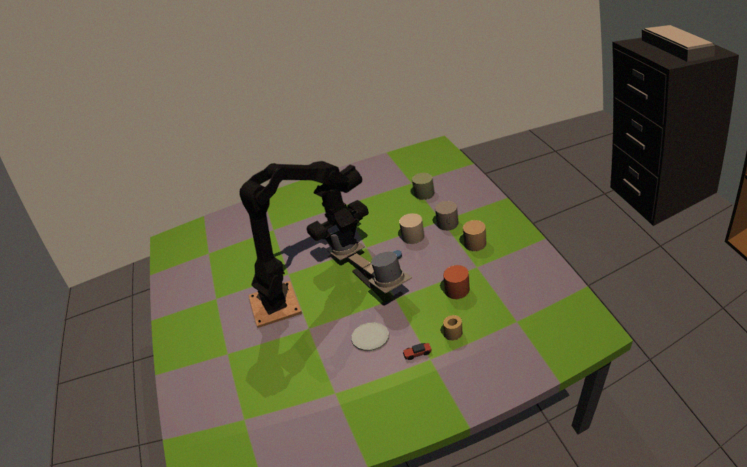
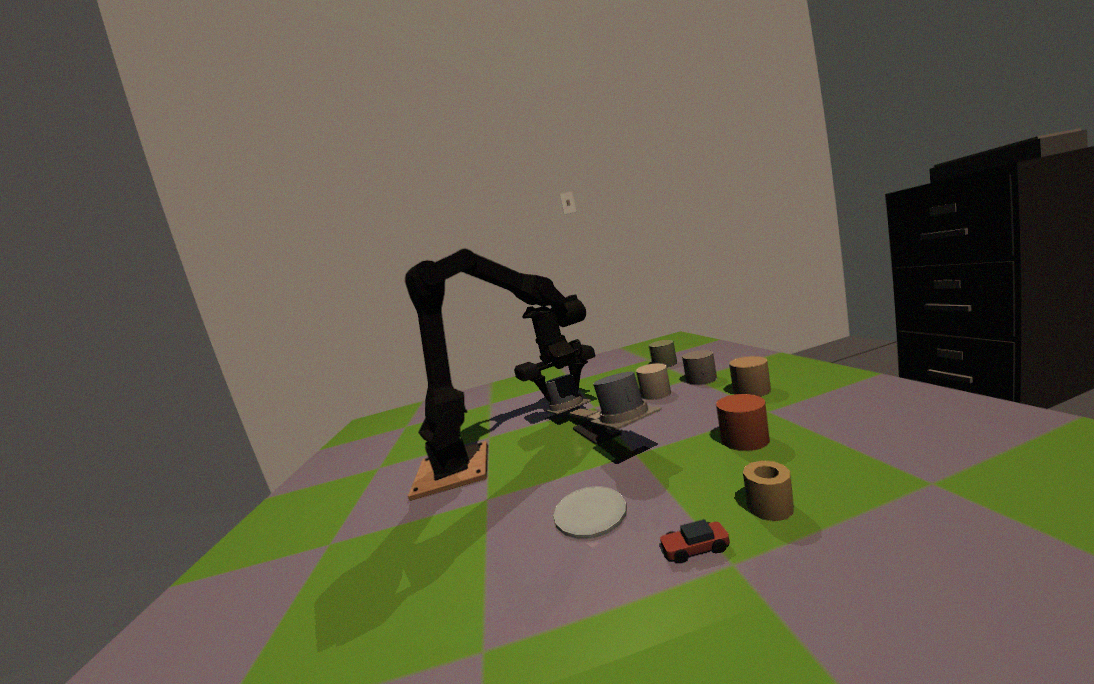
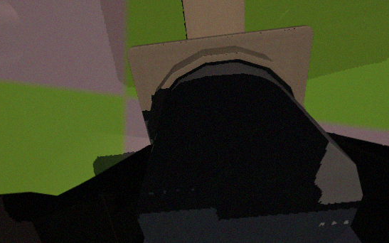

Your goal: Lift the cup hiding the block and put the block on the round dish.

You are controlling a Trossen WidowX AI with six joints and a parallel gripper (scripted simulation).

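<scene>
My gripper tip is now 1 cm above the pale green block. Also, from my gripper tip: balance 1 cm ahead, 14 cm to the right, 1 cm below; then blue disc 12 cm ahead, 11 cm to the right, 4 cm below; then grey cup 2 cm ahead, 27 cm to the right, 6 cm above.
</scene>
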